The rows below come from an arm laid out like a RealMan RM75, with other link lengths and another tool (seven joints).
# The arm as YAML. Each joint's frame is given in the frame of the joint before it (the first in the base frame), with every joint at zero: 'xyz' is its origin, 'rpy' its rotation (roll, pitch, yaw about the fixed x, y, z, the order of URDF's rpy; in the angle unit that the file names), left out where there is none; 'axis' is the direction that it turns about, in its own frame. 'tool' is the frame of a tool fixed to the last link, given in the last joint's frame.
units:
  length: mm
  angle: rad
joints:
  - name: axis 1
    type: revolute
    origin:
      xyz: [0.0, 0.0, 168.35]
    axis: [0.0, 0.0, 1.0]
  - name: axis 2
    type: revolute
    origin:
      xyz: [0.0, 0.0, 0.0]
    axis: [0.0, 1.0, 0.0]
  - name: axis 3
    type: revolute
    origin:
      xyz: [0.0, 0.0, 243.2]
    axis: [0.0, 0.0, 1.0]
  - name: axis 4
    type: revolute
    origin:
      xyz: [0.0, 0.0, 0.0]
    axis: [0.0, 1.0, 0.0]
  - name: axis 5
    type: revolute
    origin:
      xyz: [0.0, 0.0, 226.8]
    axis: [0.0, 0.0, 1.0]
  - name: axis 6
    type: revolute
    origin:
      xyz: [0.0, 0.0, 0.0]
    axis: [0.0, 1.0, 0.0]
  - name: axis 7
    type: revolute
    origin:
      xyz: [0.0, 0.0, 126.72]
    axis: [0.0, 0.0, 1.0]
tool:
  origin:
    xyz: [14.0, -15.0, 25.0]
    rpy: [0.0, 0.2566, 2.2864]
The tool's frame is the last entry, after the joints.
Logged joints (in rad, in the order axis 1, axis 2, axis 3, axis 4, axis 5, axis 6, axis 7), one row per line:
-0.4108 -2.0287 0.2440 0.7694 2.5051 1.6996 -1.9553
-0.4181 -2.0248 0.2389 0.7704 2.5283 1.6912 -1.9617
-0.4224 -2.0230 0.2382 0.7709 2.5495 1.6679 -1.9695
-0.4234 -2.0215 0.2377 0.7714 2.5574 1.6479 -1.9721
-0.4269 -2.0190 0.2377 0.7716 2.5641 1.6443 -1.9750
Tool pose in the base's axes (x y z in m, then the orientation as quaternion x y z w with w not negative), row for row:
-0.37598 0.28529 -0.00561 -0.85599 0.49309 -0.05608 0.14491
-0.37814 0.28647 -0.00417 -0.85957 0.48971 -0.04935 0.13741
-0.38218 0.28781 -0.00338 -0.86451 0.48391 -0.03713 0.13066
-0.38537 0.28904 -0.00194 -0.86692 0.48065 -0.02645 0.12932
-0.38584 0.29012 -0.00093 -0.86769 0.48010 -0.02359 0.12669
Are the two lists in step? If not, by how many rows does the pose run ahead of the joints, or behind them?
They are in step.
